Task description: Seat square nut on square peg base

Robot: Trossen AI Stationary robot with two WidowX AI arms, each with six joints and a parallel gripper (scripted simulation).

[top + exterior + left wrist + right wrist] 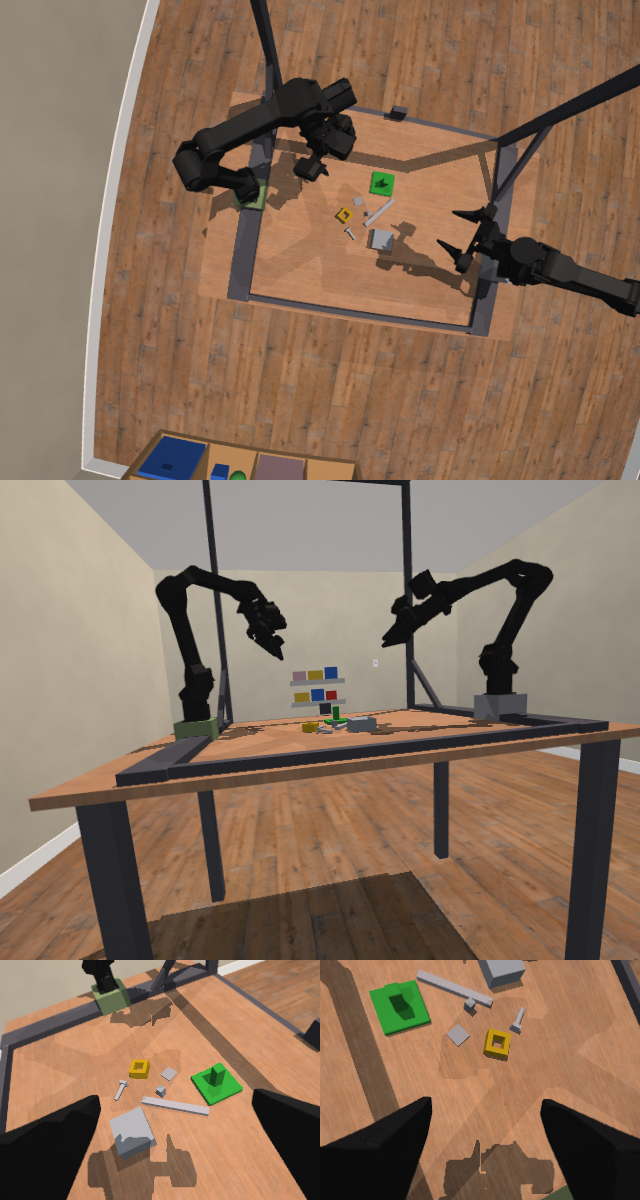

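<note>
My right gripper is now 26 cm above the grey bolt, 15 cm short of it and 14 cm to the right of it. Round my right hand: tiny grey cube (26 cm below, 18 cm to the left, 7 cm ahead); flat grey plate (27 cm below, 14 cm to the left, 4 cm ahead); long grey bar (26 cm below, 22 cm to the left, 6 cm ahead).
</note>
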